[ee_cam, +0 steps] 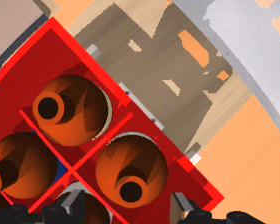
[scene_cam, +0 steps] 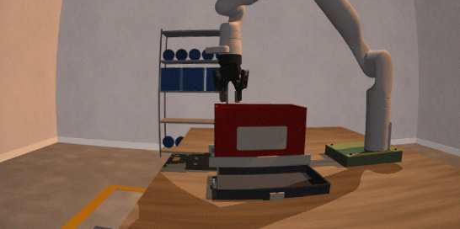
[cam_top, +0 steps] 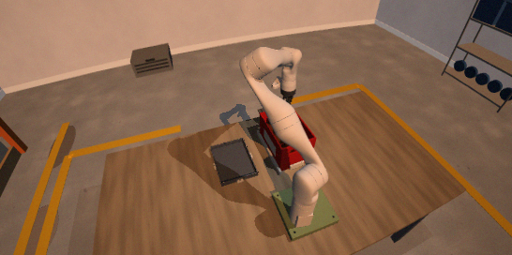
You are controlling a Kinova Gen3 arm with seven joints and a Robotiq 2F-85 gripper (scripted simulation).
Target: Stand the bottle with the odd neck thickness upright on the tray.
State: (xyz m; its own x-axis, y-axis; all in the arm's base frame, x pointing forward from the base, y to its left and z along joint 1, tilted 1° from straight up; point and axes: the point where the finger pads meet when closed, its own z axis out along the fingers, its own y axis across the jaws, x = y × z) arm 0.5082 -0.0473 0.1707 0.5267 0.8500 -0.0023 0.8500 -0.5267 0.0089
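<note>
Right now the red crate is 9 cm behind my hand, 2 cm to the left of it and 11 cm below it. From my hand the other things lie so: dark tray (15 cm behind, 31 cm to the left, 18 cm below).
</note>
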